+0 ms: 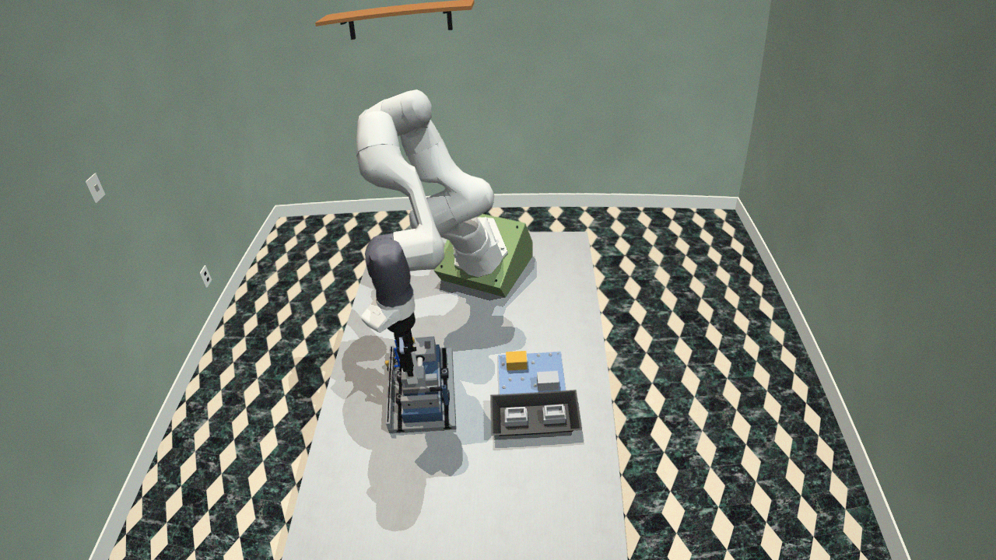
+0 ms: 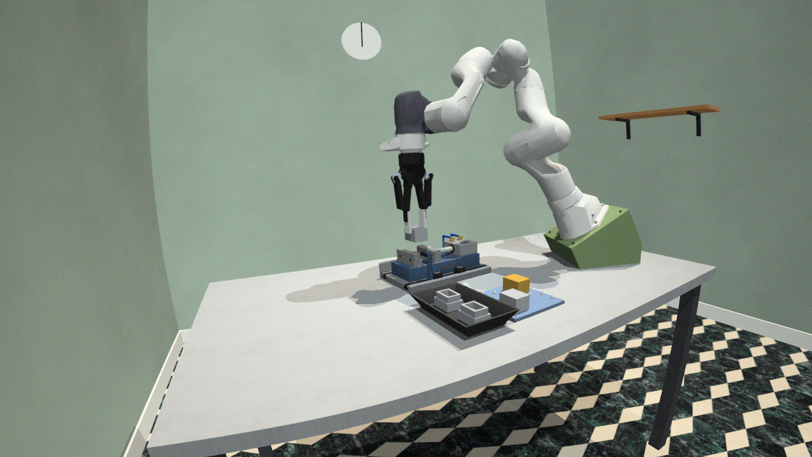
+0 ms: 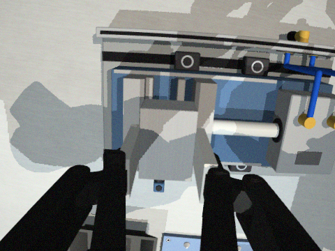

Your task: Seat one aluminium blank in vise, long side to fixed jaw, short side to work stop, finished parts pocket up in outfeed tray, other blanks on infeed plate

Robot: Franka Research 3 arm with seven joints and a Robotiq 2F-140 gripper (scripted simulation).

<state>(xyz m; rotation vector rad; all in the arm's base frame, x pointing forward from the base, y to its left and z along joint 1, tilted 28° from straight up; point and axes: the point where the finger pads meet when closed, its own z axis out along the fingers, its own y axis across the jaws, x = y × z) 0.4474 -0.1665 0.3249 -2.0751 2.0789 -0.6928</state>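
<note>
Now: hand 100 mm above the white rod, 90 mm past it and 10 mm to the right of it. Also, from my hand: aluminium blank (40 mm below); then hose block (160 mm behind, 100 mm below, 20 mm to the left); then vise (140 mm below, 60 mm behind, 10 mm to the left).
</note>
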